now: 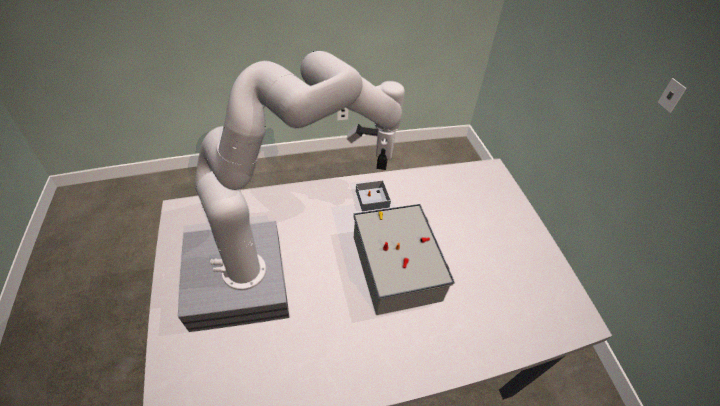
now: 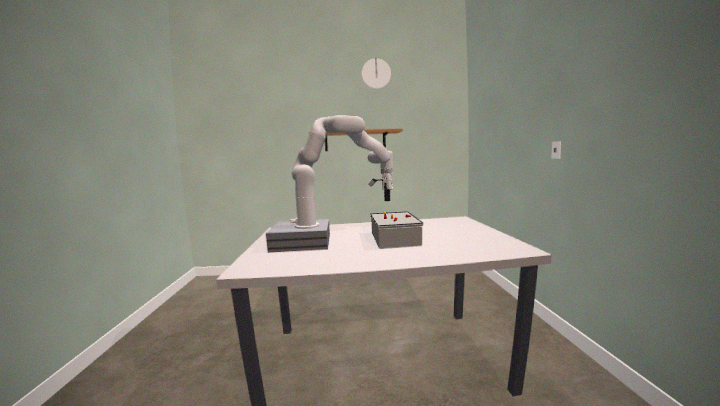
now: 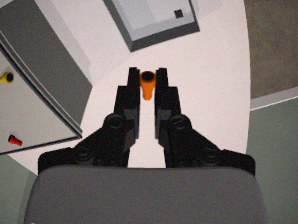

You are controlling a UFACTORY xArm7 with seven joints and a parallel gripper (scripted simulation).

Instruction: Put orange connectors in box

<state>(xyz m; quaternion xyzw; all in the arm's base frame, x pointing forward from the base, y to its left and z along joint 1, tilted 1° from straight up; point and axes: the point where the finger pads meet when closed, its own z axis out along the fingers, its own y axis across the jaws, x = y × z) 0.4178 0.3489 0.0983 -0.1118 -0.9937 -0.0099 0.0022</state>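
The junction box is 180 mm below my hand, 20 mm behind it and 10 mm to the left of it. From my hand the other things lie so: yellow connector: 170 mm to the right, 60 mm below, 20 mm behind; then grey tool case: 290 mm to the right, 100 mm below, 40 mm ahead.
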